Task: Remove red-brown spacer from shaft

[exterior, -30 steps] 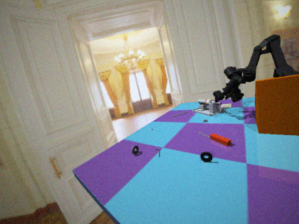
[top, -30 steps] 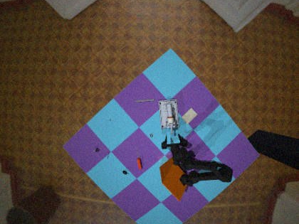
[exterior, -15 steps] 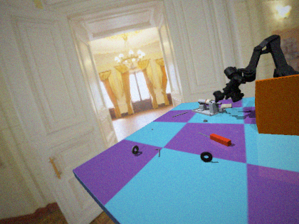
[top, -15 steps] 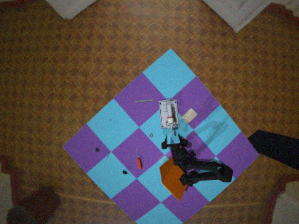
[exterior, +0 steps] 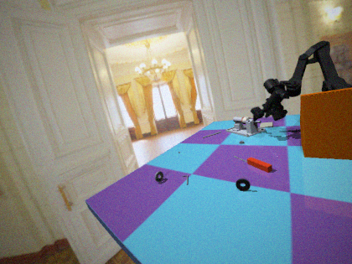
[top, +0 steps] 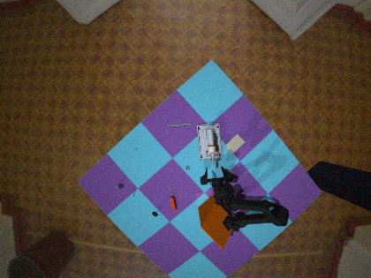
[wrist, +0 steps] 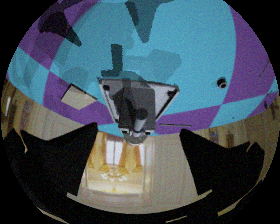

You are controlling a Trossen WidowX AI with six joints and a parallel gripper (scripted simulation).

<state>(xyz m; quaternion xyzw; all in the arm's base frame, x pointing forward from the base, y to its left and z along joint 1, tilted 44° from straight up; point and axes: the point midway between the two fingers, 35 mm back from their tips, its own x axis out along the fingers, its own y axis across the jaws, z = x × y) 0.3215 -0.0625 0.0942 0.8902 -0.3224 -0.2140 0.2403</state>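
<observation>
Right now the thin shaft is 80 mm ahead of my gripper tip, 40 mm to the right of it and 20 mm below it. From my gripper tip the other things lie so: card (20 mm ahead, 210 mm to the right, 90 mm below).
</observation>
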